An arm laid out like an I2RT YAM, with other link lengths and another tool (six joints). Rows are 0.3 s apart.
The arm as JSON. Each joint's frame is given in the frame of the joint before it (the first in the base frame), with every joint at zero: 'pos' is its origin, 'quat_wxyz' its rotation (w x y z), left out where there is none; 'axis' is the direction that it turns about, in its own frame. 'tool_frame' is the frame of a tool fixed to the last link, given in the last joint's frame.
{
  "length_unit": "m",
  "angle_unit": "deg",
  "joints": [
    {
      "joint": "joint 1",
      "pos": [
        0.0,
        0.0,
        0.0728
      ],
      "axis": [
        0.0,
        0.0,
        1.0
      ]
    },
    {
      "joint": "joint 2",
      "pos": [
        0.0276,
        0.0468,
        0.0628
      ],
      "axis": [
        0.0,
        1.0,
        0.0
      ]
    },
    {
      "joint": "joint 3",
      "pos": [
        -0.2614,
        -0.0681,
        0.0
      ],
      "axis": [
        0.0,
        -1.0,
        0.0
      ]
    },
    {
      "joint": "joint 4",
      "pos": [
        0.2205,
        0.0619,
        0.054
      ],
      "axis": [
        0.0,
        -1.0,
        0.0
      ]
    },
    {
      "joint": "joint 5",
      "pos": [
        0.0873,
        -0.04,
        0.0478
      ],
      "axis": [
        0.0,
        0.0,
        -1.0
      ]
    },
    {
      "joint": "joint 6",
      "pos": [
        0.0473,
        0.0,
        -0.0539
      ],
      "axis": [
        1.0,
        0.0,
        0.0
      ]
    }
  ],
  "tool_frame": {
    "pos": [
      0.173,
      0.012,
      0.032
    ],
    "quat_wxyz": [
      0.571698,
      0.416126,
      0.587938,
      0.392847
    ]
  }
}
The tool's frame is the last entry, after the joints.
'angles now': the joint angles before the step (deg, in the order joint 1, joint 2, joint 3, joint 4, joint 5, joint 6). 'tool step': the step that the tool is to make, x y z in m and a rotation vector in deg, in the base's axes. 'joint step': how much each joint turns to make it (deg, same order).
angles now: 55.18 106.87 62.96 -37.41 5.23 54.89
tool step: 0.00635 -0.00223 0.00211 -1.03 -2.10 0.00
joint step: 0.37 0.01 -0.01 0.36 2.34 0.01
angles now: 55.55 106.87 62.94 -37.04 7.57 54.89
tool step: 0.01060 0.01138 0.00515 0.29 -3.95 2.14
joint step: 1.16 0.22 0.00 2.90 2.89 -1.55
